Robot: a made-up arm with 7 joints.
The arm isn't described. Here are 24 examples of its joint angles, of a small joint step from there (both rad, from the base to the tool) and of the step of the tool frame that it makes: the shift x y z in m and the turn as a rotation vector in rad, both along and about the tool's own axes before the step.
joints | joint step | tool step
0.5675 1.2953 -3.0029 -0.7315 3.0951 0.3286 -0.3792 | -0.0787 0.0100 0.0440 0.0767 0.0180 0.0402 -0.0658 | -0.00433 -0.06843 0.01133 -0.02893 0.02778 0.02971
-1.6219 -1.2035 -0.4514 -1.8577 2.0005 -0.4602 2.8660 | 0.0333 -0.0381 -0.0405 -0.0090 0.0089 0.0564 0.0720 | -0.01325 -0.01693 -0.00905 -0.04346 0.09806 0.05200
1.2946 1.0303 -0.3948 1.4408 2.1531 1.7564 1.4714 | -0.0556 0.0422 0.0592 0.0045 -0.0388 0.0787 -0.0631 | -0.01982 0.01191 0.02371 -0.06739 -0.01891 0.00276
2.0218 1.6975 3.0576 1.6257 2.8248 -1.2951 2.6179 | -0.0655 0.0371 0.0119 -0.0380 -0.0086 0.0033 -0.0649 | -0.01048 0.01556 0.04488 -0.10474 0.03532 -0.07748
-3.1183 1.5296 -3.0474 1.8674 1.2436 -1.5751 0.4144 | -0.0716 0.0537 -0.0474 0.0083 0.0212 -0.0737 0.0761 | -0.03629 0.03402 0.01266 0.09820 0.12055 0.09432
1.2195 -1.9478 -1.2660 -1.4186 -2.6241 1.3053 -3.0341 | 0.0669 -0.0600 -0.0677 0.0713 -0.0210 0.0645 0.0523 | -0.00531 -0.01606 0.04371 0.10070 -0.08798 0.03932
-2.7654 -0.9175 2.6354 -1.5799 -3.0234 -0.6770 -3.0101 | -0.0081 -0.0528 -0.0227 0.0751 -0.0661 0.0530 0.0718 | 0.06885 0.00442 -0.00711 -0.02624 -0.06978 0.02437
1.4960 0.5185 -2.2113 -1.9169 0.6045 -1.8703 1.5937 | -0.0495 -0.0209 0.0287 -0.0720 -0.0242 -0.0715 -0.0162 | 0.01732 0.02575 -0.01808 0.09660 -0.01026 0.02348
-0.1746 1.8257 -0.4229 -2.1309 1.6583 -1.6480 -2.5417 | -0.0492 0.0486 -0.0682 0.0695 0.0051 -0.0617 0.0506 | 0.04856 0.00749 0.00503 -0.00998 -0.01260 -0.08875
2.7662 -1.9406 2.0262 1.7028 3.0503 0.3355 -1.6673 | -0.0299 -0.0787 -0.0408 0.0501 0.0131 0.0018 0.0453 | 0.02225 -0.06138 -0.01355 -0.10982 0.00521 -0.00334
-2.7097 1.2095 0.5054 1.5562 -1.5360 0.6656 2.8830 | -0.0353 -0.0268 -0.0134 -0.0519 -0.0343 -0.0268 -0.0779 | -0.03909 0.04094 0.00678 0.08123 0.02340 -0.03761
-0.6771 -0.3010 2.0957 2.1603 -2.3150 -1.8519 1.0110 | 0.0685 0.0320 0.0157 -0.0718 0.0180 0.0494 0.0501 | -0.03059 -0.00899 -0.00020 -0.03096 -0.06768 -0.07354
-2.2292 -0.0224 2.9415 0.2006 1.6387 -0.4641 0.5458 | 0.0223 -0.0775 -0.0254 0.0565 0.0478 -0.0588 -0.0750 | -0.05775 -0.09635 0.00340 -0.09270 0.11387 -0.10202
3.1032 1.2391 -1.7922 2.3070 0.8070 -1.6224 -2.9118 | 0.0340 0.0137 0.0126 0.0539 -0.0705 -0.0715 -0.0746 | 0.02016 -0.00979 0.02001 -0.09914 -0.03040 -0.07121
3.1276 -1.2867 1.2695 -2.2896 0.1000 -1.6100 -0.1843 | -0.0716 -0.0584 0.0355 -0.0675 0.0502 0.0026 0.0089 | -0.02043 -0.00109 -0.02464 -0.09349 0.00593 -0.05623
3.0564 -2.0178 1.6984 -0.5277 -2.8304 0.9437 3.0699 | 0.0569 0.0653 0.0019 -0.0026 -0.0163 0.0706 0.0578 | -0.04582 -0.02311 -0.05788 0.03618 0.14382 0.00631
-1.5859 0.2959 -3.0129 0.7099 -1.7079 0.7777 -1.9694 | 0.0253 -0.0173 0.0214 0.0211 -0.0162 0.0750 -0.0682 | -0.02351 -0.01104 0.00181 0.02547 0.05664 -0.07585
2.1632 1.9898 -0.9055 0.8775 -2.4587 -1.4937 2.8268 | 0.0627 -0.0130 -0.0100 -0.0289 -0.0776 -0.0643 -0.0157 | 0.01219 0.02446 0.03302 -0.11383 -0.02976 -0.06203
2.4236 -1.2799 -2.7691 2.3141 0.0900 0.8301 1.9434 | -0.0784 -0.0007 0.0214 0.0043 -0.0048 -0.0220 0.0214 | -0.00784 0.00192 0.00776 0.01268 -0.07808 0.01827
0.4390 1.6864 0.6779 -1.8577 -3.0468 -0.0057 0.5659 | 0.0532 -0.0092 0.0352 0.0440 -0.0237 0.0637 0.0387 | -0.01952 0.01256 0.01337 0.04072 -0.02276 0.05099
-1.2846 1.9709 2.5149 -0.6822 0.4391 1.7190 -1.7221 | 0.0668 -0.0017 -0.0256 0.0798 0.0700 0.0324 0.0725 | 0.04590 0.03799 -0.04184 0.13174 0.02487 0.13244
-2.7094 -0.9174 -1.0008 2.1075 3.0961 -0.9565 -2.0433 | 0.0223 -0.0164 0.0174 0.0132 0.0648 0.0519 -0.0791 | 0.01184 0.01003 -0.00490 0.06742 -0.05213 -0.06894
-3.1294 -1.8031 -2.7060 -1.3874 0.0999 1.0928 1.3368 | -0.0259 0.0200 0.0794 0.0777 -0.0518 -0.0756 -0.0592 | -0.05687 -0.00080 -0.01586 0.01065 0.08992 -0.00417
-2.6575 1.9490 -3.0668 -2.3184 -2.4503 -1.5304 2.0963 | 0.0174 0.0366 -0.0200 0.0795 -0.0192 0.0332 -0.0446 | 0.00965 -0.01729 -0.02570 0.00957 -0.01941 -0.04153
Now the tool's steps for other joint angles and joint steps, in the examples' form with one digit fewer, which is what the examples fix.
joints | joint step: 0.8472 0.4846 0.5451 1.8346 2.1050 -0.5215 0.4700 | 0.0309 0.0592 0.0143 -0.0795 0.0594 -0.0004 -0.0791
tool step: 0.0324 -0.0132 -0.0169 -0.0554 -0.0276 -0.0231
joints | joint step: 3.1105 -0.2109 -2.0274 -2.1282 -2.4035 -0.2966 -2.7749 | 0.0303 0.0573 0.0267 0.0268 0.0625 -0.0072 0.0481
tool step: -0.0088 -0.0098 -0.0105 -0.0156 0.0505 0.1418
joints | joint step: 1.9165 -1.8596 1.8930 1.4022 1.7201 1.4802 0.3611 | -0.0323 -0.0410 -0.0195 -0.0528 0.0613 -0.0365 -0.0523
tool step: -0.0239 0.0110 -0.0154 0.0423 0.0258 -0.0603
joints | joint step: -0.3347 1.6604 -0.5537 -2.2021 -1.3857 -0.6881 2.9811 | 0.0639 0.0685 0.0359 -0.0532 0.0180 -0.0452 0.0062
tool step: 0.0124 0.0319 -0.0056 0.0729 0.0370 0.0338
